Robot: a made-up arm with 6 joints. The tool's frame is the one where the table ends. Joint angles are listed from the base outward.
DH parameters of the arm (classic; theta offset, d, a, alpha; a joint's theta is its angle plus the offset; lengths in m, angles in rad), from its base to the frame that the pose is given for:
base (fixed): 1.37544 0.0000 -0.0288 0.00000
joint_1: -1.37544 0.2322 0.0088 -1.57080
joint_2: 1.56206 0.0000 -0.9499 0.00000
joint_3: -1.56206 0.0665 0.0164 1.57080
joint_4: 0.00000 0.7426 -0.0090 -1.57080
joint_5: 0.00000 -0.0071 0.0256 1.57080
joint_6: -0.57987 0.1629 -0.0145 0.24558
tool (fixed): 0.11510 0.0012 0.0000 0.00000
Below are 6 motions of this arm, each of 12 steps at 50 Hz.
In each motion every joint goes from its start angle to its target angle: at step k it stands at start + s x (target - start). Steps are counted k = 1, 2, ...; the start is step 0. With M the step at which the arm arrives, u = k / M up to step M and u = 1 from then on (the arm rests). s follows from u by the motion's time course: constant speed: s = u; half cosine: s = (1 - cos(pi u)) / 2; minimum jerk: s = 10 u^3 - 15 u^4 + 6 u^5.
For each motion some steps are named. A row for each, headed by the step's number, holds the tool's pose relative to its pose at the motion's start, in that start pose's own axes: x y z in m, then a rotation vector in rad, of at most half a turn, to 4 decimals.
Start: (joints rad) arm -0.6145 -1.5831 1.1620 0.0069 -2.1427 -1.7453
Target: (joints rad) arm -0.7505 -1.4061 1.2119 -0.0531 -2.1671 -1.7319
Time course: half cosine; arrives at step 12
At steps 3, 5, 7, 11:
3: -0.0253 -0.0241 -0.0377 -0.0120 -0.0260 0.0307
5: -0.0607 -0.0628 -0.0958 -0.0301 -0.0661 0.0777
7: -0.0964 -0.1098 -0.1631 -0.0505 -0.1130 0.1318
11: -0.1358 -0.1775 -0.2552 -0.0776 -0.1780 0.2053

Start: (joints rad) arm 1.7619 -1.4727 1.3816 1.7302 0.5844 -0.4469
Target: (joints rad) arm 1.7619 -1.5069 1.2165 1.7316 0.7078 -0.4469
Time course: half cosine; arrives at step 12
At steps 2, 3, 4, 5, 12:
2: -0.0069 0.0100 -0.0033 -0.0151 -0.0040 -0.0060
3: -0.0149 0.0220 -0.0075 -0.0331 -0.0087 -0.0133
4: -0.0252 0.0375 -0.0132 -0.0563 -0.0147 -0.0230
5: -0.0370 0.0556 -0.0204 -0.0834 -0.0217 -0.0347
12: -0.0943 0.1500 -0.0656 -0.2223 -0.0569 -0.1005

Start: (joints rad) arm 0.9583 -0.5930 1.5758 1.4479 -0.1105 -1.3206
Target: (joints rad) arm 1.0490 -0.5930 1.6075 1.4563 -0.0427 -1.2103
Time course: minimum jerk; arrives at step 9
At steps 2, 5, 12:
2: 0.0011 0.0025 -0.0015 -0.0111 0.0029 0.0127
5: 0.0080 0.0199 -0.0125 -0.0874 0.0248 0.0996
12: 0.0127 0.0328 -0.0216 -0.1451 0.0435 0.1642

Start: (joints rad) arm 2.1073 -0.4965 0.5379 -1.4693 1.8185 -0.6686
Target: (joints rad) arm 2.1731 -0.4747 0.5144 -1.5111 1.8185 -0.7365
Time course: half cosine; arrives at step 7
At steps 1, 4, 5, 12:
1: -0.0009 -0.0002 0.0013 -0.0005 -0.0019 -0.0032
4: -0.0114 -0.0018 0.0156 -0.0054 -0.0241 -0.0394
5: -0.0153 -0.0023 0.0206 -0.0071 -0.0321 -0.0524
12: -0.0190 -0.0027 0.0252 -0.0086 -0.0396 -0.0645

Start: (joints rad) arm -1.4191 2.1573 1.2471 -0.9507 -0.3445 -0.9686
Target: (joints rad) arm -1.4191 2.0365 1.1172 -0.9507 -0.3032 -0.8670
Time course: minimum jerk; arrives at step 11
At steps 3, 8, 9, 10, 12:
3: 0.0240 -0.0273 -0.0014 0.0169 0.0229 -0.0018
8: 0.1565 -0.1917 -0.0270 0.1202 0.1518 -0.0090
9: 0.1707 -0.2110 -0.0319 0.1326 0.1660 -0.0096
10: 0.1772 -0.2198 -0.0342 0.1382 0.1725 -0.0098
12: 0.1783 -0.2213 -0.0346 0.1392 0.1736 -0.0098

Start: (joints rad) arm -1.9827 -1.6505 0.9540 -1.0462 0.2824 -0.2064
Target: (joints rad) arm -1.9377 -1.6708 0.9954 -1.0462 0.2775 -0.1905
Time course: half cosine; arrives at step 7
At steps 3, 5, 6, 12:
3: 0.0254 0.0067 -0.0019 -0.0109 0.0105 0.0170
5: 0.0529 0.0144 -0.0045 -0.0227 0.0219 0.0356
6: 0.0618 0.0170 -0.0055 -0.0266 0.0256 0.0417
12: 0.0650 0.0180 -0.0059 -0.0280 0.0269 0.0439

